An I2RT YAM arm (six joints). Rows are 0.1 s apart.
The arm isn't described. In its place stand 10 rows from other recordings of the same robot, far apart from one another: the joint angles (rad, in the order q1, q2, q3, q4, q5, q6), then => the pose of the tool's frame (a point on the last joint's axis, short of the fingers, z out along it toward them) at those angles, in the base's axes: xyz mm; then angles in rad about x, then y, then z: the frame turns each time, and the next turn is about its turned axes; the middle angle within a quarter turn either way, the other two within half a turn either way.
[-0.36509 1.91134 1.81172 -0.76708 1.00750 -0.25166] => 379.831 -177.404 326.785 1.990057 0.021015 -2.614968
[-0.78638 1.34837 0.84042 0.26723 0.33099 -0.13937] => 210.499 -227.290 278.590 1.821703 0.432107 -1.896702
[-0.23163 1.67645 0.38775 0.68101 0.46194 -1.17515] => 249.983 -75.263 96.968 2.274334 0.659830 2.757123
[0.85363 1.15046 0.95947 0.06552 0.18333 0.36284] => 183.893 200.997 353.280 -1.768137 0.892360 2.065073
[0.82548 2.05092 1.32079 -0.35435 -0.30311 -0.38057] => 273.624 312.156 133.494 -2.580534 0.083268 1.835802
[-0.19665 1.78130 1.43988 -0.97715 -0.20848 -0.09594] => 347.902 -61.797 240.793 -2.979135 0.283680 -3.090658
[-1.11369 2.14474 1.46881 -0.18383 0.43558 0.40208] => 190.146 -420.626 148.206 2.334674 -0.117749 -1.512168
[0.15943 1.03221 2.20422 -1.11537 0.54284 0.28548] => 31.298 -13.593 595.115 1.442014 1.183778 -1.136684
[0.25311 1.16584 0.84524 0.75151 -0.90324 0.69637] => 239.556 90.842 375.998 -1.291361 0.355325 1.821196
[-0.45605 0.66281 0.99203 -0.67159 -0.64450 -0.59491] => 117.921 -34.021 377.539 -2.482798 1.224516 2.068999
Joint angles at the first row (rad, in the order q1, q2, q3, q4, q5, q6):
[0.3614, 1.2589, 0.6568, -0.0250, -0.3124, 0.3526]
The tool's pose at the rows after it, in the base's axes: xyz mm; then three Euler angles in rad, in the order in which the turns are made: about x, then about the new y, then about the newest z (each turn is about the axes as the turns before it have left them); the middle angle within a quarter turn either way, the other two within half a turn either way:
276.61 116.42 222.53 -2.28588 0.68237 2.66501
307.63 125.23 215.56 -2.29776 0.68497 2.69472
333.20 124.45 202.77 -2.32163 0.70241 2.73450
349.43 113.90 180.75 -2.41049 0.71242 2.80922
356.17 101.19 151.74 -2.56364 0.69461 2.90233
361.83 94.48 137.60 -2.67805 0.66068 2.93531
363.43 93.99 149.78 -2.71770 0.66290 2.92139
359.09 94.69 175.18 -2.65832 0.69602 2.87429
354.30 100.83 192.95 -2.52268 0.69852 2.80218
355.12 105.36 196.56 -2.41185 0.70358 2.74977
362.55 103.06 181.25 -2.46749 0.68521 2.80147
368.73 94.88 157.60 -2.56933 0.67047 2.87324
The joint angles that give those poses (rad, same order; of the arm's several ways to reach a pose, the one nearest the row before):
[0.3596, 1.3985, 0.7803, 0.0497, -0.3326, 0.3875]
[0.3517, 1.5384, 0.8768, 0.0861, -0.3313, 0.4034]
[0.3252, 1.6500, 0.9380, 0.1295, -0.3283, 0.4119]
[0.2860, 1.7371, 0.9585, 0.1467, -0.3051, 0.3922]
[0.2532, 1.8131, 0.9556, 0.1314, -0.2486, 0.3405]
[0.2364, 1.8622, 0.9837, 0.0736, -0.2008, 0.2728]
[0.2369, 1.8393, 1.0167, 0.0054, -0.1716, 0.2326]
[0.2392, 1.7684, 1.0246, -0.0215, -0.1958, 0.2338]
[0.2511, 1.7209, 1.0232, -0.0071, -0.2740, 0.2708]
[0.2570, 1.7187, 1.0126, 0.0608, -0.3334, 0.3112]
[0.2473, 1.7729, 1.0270, 0.0552, -0.3191, 0.3071]
[0.2262, 1.8376, 1.0259, 0.0571, -0.2777, 0.2829]

